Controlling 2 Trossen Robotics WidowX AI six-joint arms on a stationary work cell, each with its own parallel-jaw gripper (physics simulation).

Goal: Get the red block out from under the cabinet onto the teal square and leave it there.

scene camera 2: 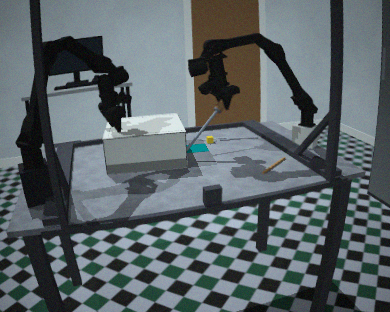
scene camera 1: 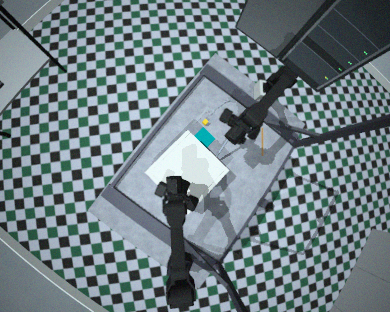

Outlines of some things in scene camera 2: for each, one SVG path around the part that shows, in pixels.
My left gripper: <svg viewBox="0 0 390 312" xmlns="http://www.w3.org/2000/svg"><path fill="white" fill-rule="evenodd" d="M112 89L99 94L101 102L98 104L98 109L110 126L115 127L119 133L121 132L121 119L126 113L125 108L120 106L120 103L131 104L132 96L126 95L125 92L119 92L118 94L118 92Z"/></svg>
My right gripper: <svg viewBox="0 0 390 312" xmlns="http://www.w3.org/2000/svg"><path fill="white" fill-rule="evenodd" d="M210 73L208 80L198 86L201 94L207 95L210 93L214 95L218 102L222 99L225 109L228 110L232 96L240 93L240 89L227 82L226 75L228 73L225 70Z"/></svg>
